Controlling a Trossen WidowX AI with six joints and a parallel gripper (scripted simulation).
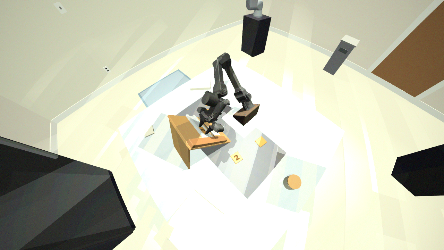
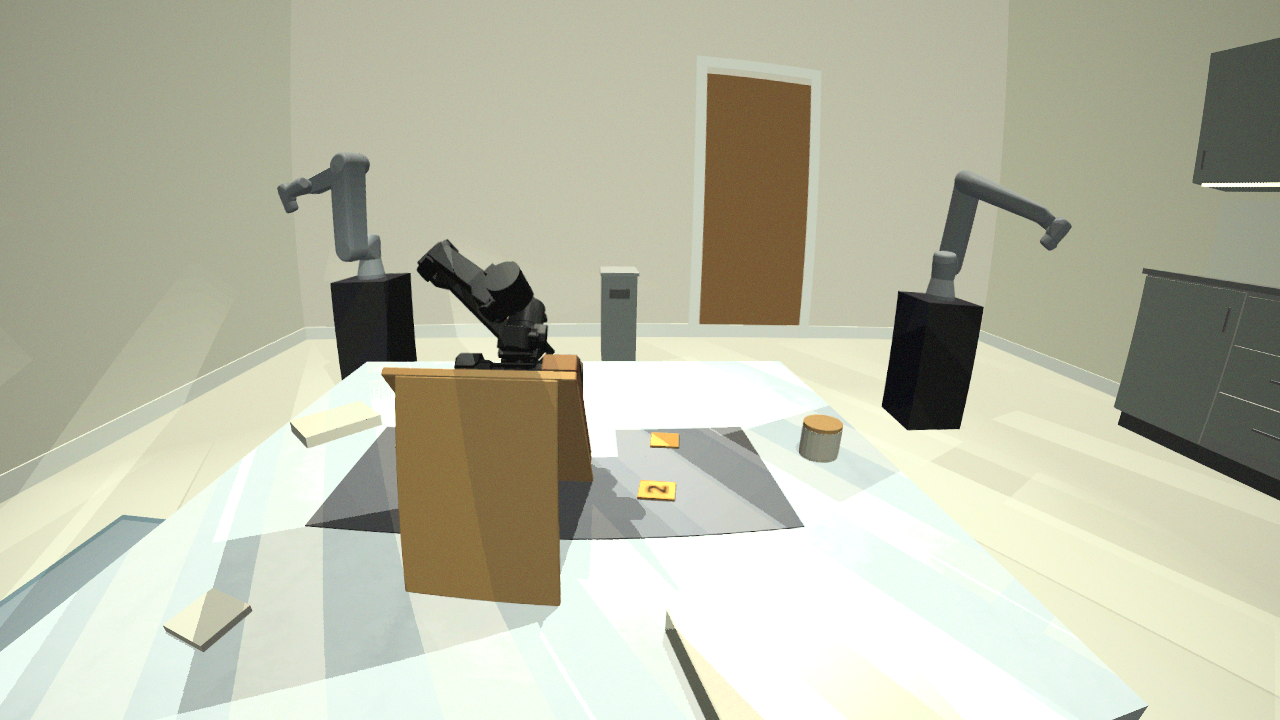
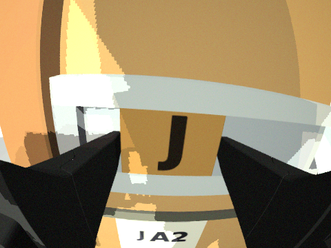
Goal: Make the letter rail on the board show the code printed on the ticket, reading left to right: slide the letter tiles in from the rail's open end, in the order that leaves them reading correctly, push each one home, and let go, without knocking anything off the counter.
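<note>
The white ticket is 70 mm behind my gripper tip and 80 mm below it. From my gripper tip the other things lie so: grey mat (170 mm behind, 30 mm to the left, 160 mm below); pale pad (310 mm ahead, 340 mm to the right, 150 mm below); round tan-lidded canister (230 mm behind, 530 mm to the left, 120 mm below).
</note>
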